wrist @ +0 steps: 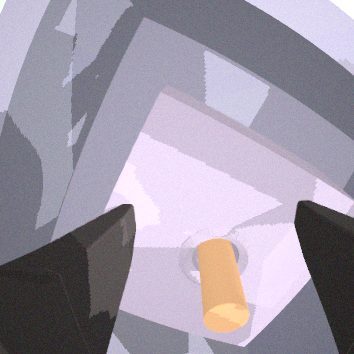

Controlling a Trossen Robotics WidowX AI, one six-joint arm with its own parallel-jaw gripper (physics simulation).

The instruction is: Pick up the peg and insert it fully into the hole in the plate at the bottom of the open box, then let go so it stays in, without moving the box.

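Places are measured from the arm's base along level axes (x ahead, y left, z up), in millimetres.
Where they show: gripper, fingertip midpoint: [217,215].
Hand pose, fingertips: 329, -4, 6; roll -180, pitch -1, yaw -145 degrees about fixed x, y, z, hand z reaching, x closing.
Each offset is from my fingertips to the top centre of the thing, as dx, dy, dz. "*": to the spot under its first point.
The orange peg @(-13, +17, +29) [223,282] stands up from the pale plate @(-11, +16, +2) [200,175], its far end inside the round hole's rim @(* -1, +20, +1) [187,257] and its near end face toward the camera. It leans a little in the view, and a long part of it shows above the plate. A dark gap shows at the right of the peg's far end. How deep the far end sits is hidden. My gripper [217,215] is open, with one black finger to the left and one to the right of the peg, both apart from it.
The grey floor of the open box @(-11, +16, +39) [112,120] surrounds the plate. The box's grey wall [27,120] rises at the left, and more wall runs along the top and upper right, with bright light patches.
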